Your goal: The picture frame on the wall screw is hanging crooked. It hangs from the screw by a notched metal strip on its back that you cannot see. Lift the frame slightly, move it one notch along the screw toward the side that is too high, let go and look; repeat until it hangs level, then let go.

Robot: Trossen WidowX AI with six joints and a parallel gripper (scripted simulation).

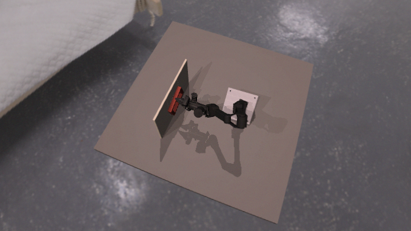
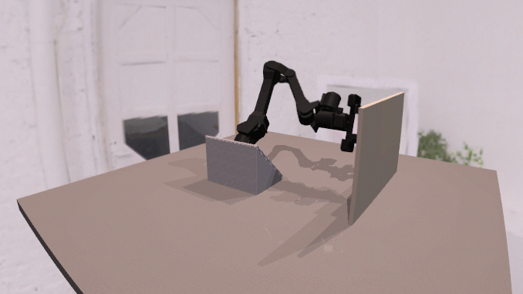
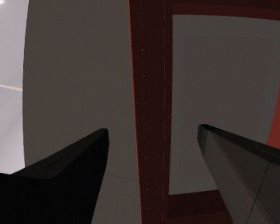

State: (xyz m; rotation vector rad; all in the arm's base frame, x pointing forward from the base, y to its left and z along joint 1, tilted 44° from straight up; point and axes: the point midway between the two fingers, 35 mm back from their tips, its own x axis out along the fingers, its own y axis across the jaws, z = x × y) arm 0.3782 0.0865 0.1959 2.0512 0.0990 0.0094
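My gripper tip is 2 cm short of the red picture frame, 1 cm to the left of it and 5 cm above it. The rest, counted from my gripper tip: wall panel 3 cm ahead, 2 cm to the right, 6 cm below.
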